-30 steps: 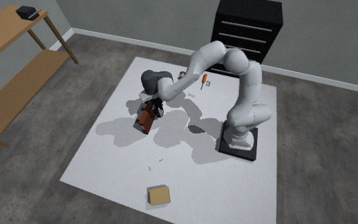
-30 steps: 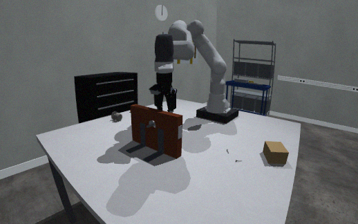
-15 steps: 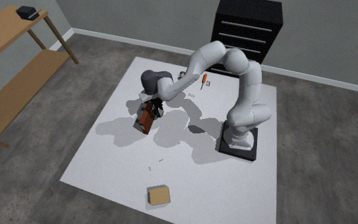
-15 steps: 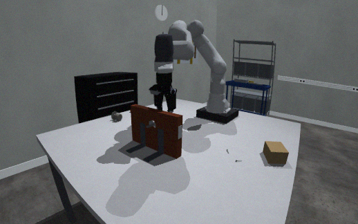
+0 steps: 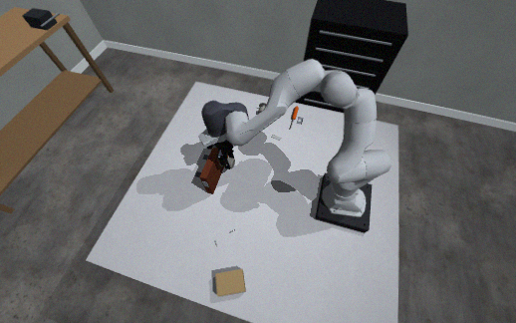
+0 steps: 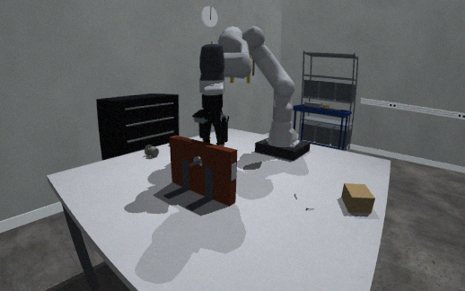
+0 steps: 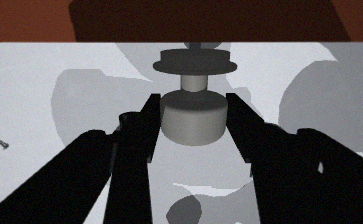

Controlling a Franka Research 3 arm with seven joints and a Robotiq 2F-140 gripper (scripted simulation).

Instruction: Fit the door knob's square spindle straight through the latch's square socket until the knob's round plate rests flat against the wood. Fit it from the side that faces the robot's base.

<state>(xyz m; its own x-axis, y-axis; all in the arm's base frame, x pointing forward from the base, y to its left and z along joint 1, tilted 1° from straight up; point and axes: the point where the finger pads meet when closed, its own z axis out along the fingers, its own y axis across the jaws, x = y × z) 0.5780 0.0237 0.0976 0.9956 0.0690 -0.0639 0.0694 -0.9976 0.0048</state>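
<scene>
Now: hand 3 cm short of the grey door knob and 2 cm above it. From my hand the other things lie so: cardboard box 52 cm to the left, 21 cm behind, 12 cm below; then orange-handled screwdriver 51 cm to the right, 23 cm behind, 14 cm below; then red-brown wooden door block 7 cm ahead, 4 cm below.
</scene>
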